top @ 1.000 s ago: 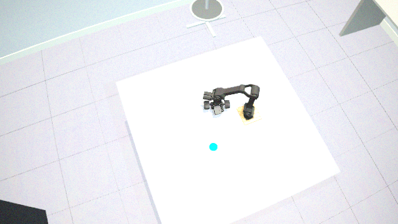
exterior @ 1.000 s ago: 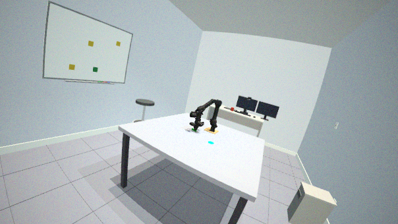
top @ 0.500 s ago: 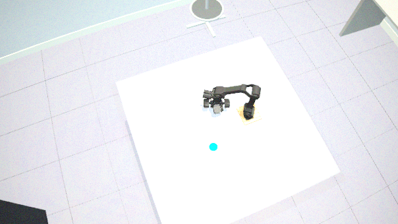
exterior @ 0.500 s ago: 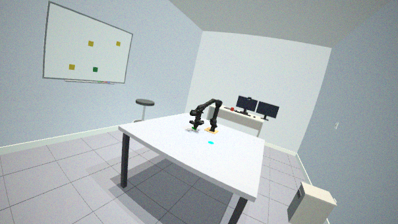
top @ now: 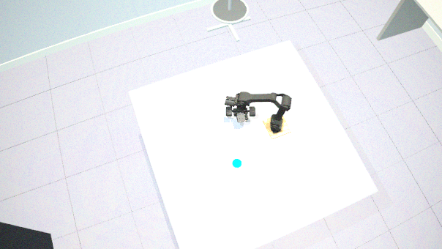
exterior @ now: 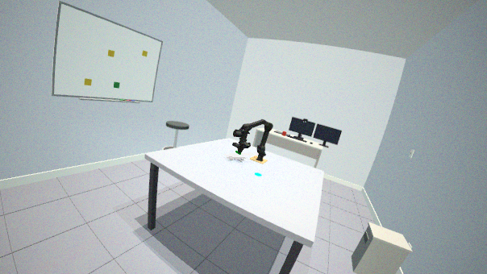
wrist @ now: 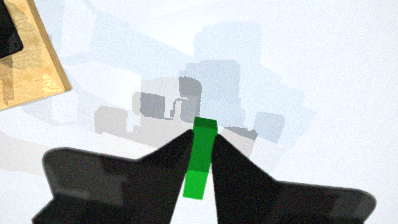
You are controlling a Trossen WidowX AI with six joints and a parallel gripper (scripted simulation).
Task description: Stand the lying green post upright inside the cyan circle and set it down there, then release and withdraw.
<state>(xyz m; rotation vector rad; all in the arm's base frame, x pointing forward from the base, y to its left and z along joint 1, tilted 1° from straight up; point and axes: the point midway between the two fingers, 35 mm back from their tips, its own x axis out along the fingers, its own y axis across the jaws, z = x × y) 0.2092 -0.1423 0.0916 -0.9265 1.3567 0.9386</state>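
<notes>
The cyan circle lies 270 mm to the left of my gripper tip, 130 mm ahead of it and 70 mm below it. The rest, counted from my gripper tip: green post 20 mm to the right, 10 mm behind.
</notes>
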